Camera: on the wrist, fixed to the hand. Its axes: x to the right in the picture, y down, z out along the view.
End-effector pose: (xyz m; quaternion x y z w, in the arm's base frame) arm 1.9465 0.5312 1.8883 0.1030 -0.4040 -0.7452 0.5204
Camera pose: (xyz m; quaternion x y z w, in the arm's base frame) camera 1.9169 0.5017 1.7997 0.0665 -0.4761 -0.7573 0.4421
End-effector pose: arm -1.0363 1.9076 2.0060 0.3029 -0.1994 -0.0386 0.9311
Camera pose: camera -0.9971 1.8705 1.9242 0.3410 -0.2776 -0.0999 0.8926
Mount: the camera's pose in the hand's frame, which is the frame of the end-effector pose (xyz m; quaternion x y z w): 0.0146 -0.0795 -0.0554 0.0379 -0.0976 -0.0425 0.9936
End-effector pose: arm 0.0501 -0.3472 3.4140 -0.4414 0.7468 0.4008 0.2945
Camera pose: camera 0.1101 -0.4239 3.4035 -0.4201 0.7097 0.4005 0.3993
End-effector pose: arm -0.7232 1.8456 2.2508 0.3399 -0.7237 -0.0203 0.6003
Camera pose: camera -0.6378 1.7980 2.2439 0.3892 -0.7640 -0.0514 0.5121
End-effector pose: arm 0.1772 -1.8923 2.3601 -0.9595 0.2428 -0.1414 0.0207
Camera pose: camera 0.2105 -1.8275 2.4257 -0.9767 0.1931 -0.0569 0.0746
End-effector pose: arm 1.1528 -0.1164 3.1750 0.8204 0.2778 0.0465 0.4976
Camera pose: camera 1.1130 -0.0374 3.1328 0.8267 0.2641 -0.0655 0.4924
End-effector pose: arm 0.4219 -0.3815 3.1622 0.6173 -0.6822 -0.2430 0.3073
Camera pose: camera 0.5161 -0.4028 3.1458 0.6303 -0.6908 -0.2889 0.2050
